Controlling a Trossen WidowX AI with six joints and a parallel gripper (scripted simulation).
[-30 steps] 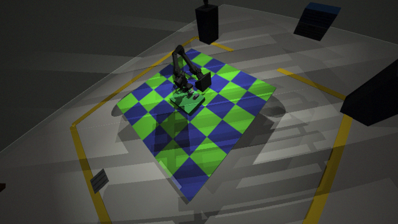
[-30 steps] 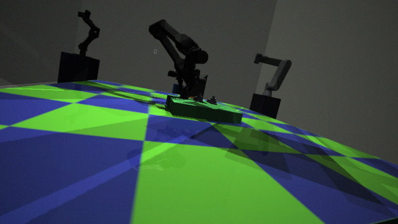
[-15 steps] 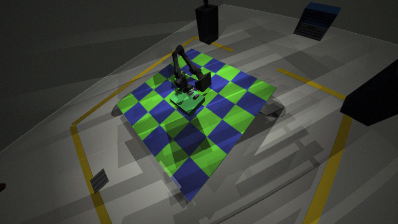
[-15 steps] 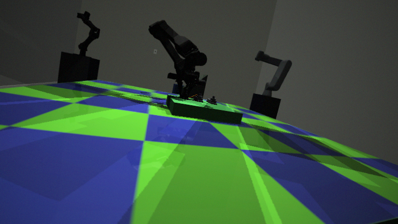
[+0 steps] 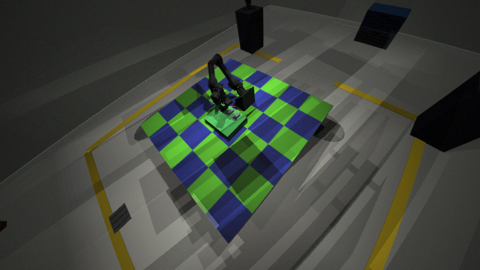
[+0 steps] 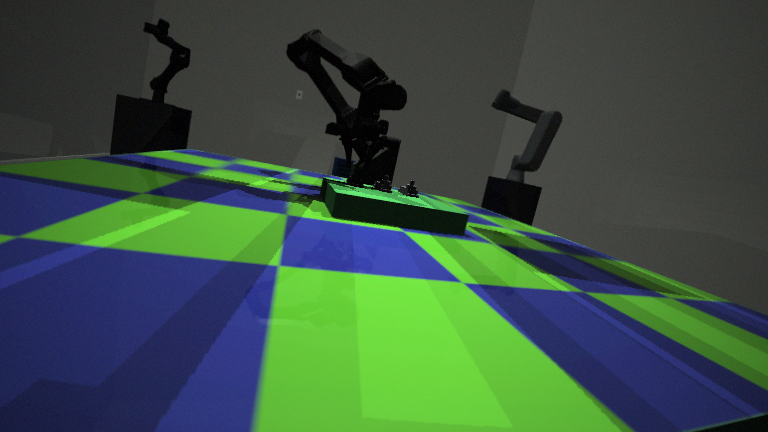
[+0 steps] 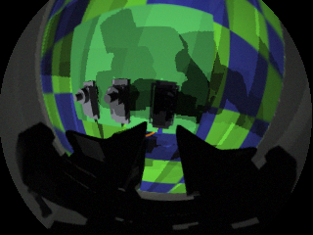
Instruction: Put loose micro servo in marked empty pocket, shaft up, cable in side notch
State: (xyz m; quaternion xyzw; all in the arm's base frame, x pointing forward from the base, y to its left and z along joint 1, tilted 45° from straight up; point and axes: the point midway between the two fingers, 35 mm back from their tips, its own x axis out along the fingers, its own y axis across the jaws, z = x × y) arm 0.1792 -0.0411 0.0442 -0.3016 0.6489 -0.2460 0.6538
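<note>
My gripper tip is 120 mm short of the green robot deck, 80 mm to the right of it and 60 mm above it.
</note>
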